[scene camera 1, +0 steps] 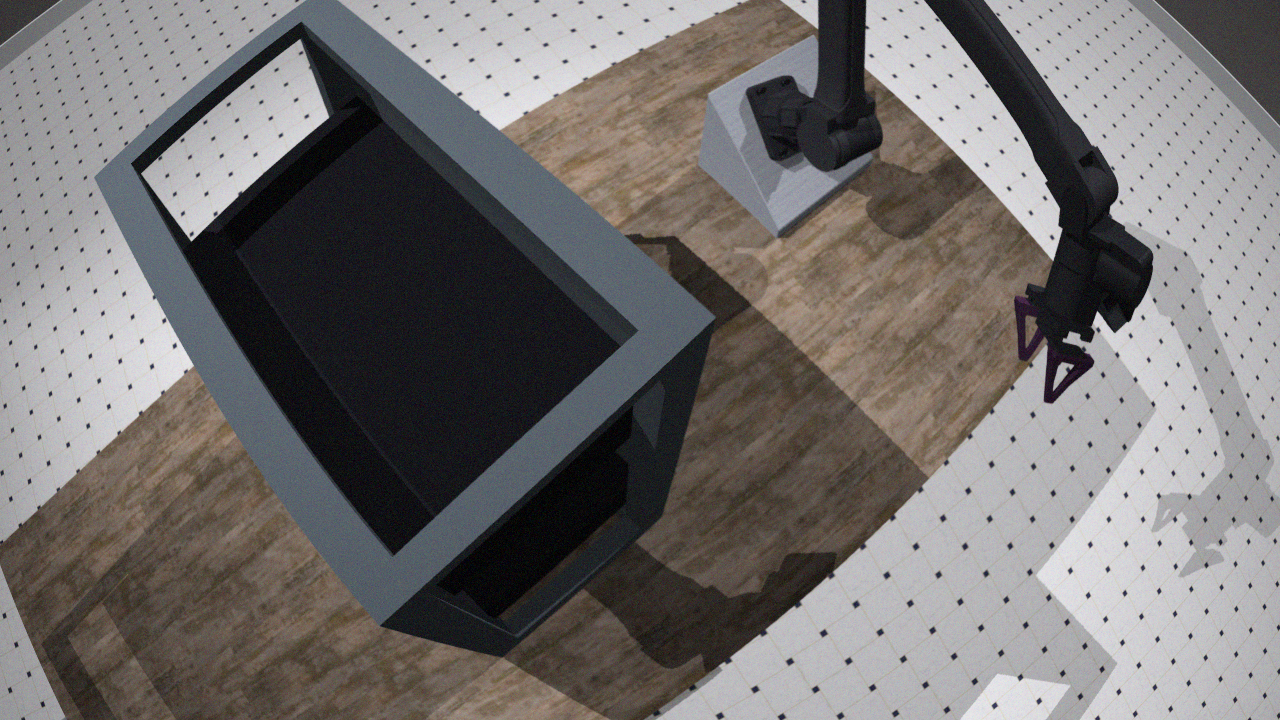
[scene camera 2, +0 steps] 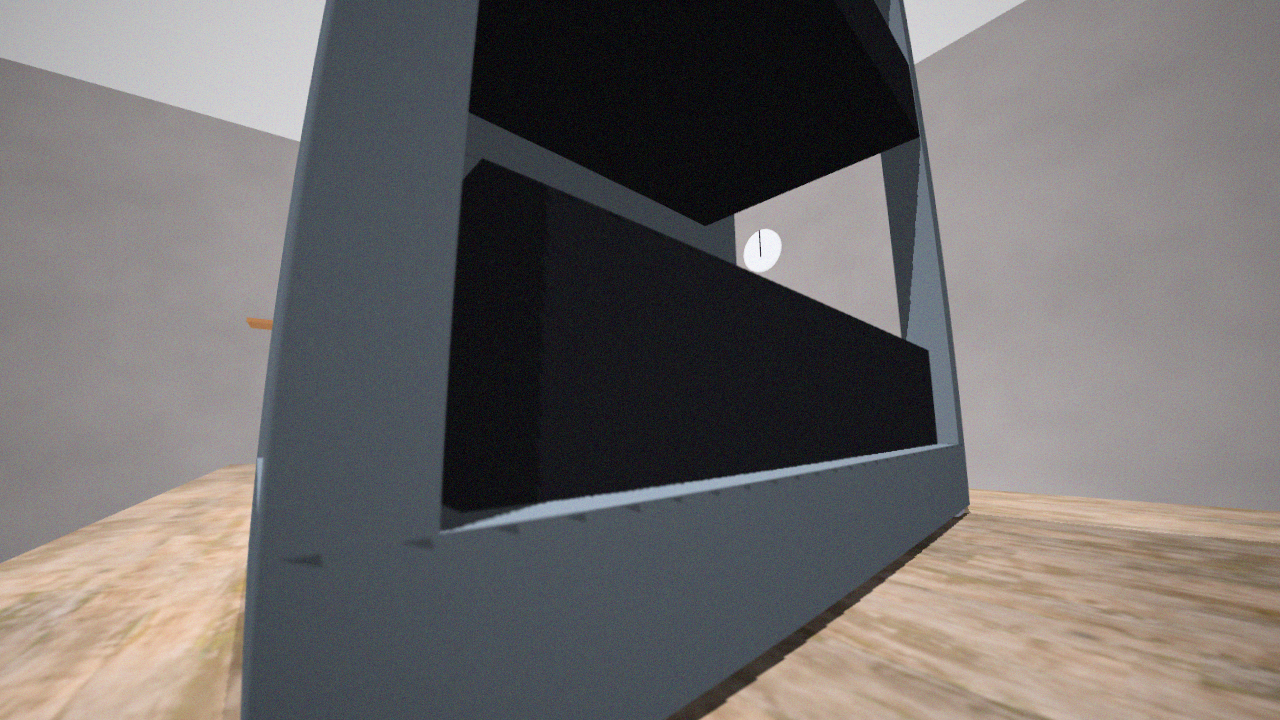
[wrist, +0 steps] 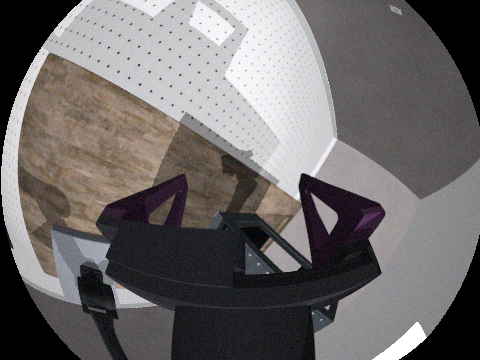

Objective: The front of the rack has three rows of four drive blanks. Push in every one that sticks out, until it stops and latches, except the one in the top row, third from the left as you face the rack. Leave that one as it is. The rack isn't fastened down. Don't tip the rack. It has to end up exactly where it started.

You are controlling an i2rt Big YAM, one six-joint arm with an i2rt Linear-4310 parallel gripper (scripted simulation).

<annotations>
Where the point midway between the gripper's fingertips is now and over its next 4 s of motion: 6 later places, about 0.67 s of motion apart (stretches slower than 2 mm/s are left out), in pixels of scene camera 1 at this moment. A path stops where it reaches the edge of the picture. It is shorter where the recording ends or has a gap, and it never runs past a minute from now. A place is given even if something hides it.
The gripper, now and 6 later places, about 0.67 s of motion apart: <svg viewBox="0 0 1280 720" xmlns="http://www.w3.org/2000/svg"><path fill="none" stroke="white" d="M1035 380L1006 453L941 498L838 408L687 158L551 50L585 47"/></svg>
</annotations>
